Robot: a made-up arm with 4 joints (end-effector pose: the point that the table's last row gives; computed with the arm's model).
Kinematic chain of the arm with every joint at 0, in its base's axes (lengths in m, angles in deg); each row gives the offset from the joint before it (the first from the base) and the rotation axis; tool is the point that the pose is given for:
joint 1: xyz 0 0 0.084 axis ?
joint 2: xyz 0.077 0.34 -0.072 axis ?
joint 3: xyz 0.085 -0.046 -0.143 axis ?
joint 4: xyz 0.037 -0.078 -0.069 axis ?
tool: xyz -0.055 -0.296 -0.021
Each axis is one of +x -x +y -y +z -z.
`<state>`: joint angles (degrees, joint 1 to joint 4).
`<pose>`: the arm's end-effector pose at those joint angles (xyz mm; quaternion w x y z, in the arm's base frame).
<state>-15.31 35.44 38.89 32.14</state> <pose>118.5 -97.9 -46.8 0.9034 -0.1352 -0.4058 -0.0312</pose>
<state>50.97 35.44 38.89 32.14</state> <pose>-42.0 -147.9 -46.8 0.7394 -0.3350 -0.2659 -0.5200</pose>
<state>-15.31 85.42 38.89 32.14</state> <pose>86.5 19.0 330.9 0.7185 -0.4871 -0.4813 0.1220</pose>
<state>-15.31 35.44 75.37 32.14</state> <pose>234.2 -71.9 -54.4 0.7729 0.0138 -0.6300 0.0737</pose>
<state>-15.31 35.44 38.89 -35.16</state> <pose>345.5 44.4 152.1 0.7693 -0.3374 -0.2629 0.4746</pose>
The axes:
joint 1: -z
joint 2: -x
joint 3: -y
joint 4: -z

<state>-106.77 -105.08 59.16 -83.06</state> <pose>-413.5 298.9 -218.2 0.3451 0.7373 -0.1520 0.5606</pose>
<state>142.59 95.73 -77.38 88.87</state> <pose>252.4 -358.5 77.4 0.6449 0.3269 -0.6356 0.2705</pose>
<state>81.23 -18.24 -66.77 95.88</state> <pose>280.0 63.5 50.0 0.1080 0.0620 0.5557 -0.8220</pose>
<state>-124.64 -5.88 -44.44 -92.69</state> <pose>-374.2 152.7 -444.6 0.3143 0.0583 -0.3761 -0.8697</pose>
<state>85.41 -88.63 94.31 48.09</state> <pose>708.1 -212.3 -277.2 0.2786 -0.2822 0.6490 0.6492</pose>
